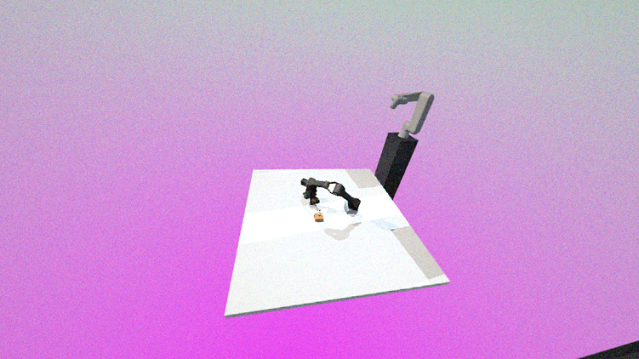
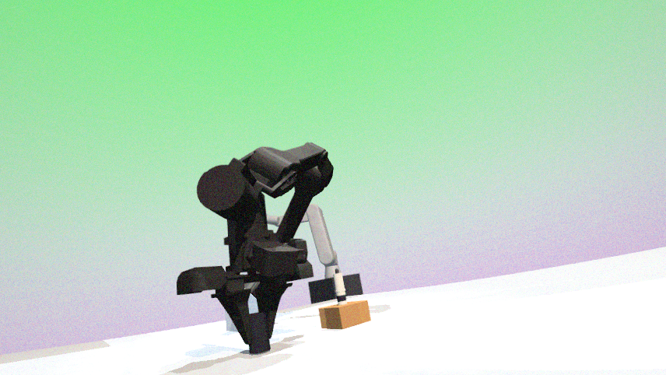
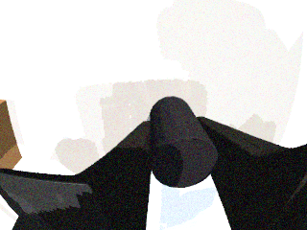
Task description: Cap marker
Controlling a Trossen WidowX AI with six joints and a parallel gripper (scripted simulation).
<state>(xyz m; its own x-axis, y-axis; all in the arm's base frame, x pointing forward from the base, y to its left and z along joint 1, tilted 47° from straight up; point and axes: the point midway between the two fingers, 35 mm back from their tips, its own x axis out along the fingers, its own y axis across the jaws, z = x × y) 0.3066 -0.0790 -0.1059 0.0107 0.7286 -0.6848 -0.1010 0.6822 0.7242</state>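
The orange holder block lies 1 cm behind my gripper tip and 17 cm to the left of it. From my gripper tip the other things lie so: black cap: 1 cm above.
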